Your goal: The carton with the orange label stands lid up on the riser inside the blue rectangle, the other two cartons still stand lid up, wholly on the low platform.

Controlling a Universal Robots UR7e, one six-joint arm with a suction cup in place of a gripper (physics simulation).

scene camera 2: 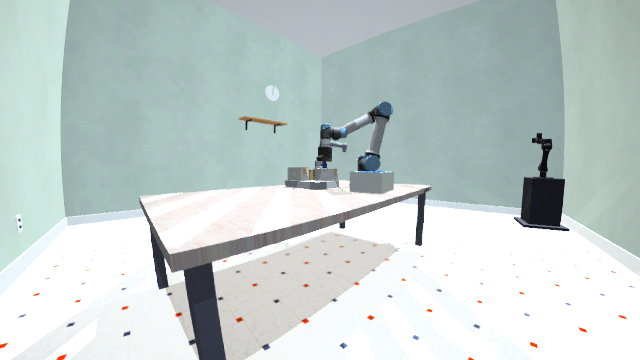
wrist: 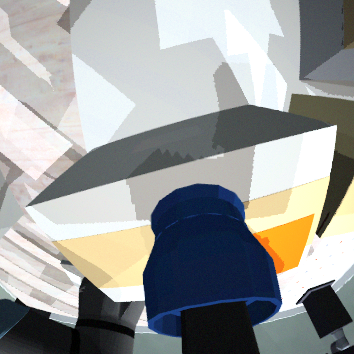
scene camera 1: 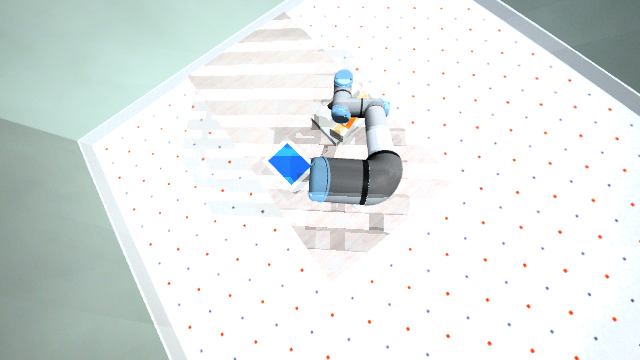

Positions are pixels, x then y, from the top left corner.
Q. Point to a riser with blue rectangle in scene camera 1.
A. At 292, 166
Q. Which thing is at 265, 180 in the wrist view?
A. A carton with orange label.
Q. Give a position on a low platform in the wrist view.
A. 132, 73
